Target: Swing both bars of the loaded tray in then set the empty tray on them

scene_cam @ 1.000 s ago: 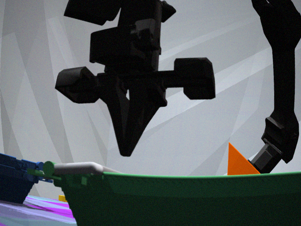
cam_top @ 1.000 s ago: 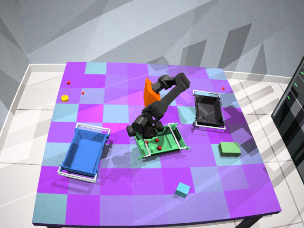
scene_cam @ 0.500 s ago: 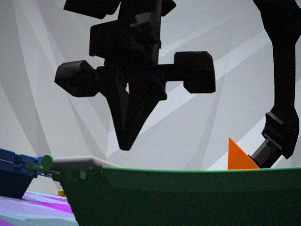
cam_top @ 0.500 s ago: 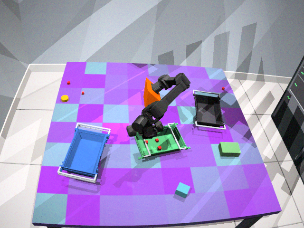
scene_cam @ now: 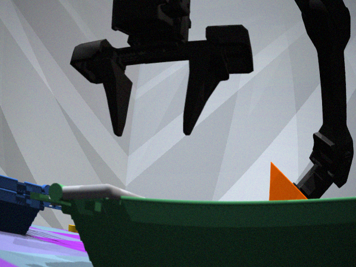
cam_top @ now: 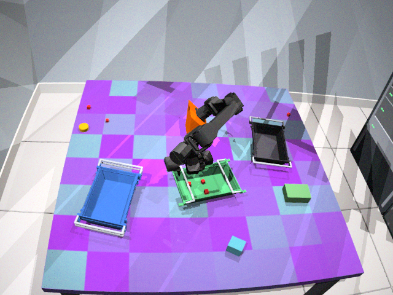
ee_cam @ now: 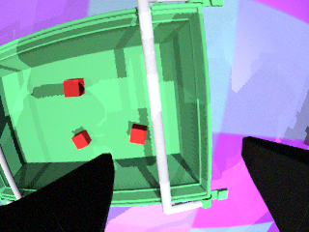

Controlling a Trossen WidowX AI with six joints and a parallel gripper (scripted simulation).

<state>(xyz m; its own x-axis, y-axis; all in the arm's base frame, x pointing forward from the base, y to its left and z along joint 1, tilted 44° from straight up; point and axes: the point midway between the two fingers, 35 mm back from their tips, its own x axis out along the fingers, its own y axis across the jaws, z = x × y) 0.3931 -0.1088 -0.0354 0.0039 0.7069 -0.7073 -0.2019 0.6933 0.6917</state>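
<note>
Now: gripper tip 270 mm past the black tray, 460 mm to the right of it and 80 mm above it. Round my gripper tip: yellow disc: 410 mm behind, 490 mm to the right, 120 mm below; green block: 40 mm ahead, 520 mm to the left, 110 mm below; blue-green block: 290 mm ahead, 180 mm to the left, 100 mm below.
</note>
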